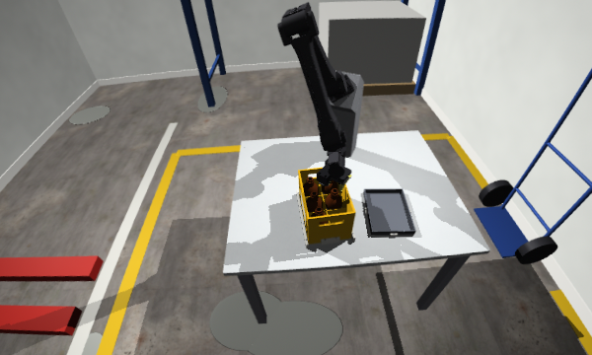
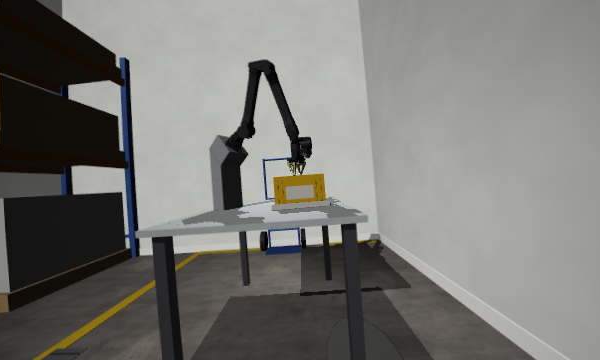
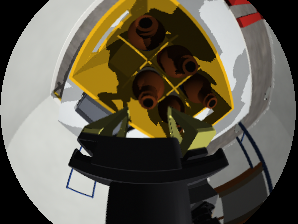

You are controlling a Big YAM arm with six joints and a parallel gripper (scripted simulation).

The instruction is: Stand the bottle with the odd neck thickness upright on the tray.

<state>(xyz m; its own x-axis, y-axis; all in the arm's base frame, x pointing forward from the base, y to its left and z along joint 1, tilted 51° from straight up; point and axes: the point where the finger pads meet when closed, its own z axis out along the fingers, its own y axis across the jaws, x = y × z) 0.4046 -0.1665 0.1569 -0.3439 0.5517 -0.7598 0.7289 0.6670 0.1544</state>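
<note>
Now: the crate 110 mm below my hand, 40 mm to the right of it and 20 mm behind it. From my hand the other things lie so: dark tray: 230 mm to the left, 180 mm below, 110 mm ahead; then brown bottle: 100 mm below, 90 mm behind, 30 mm to the left.
</note>
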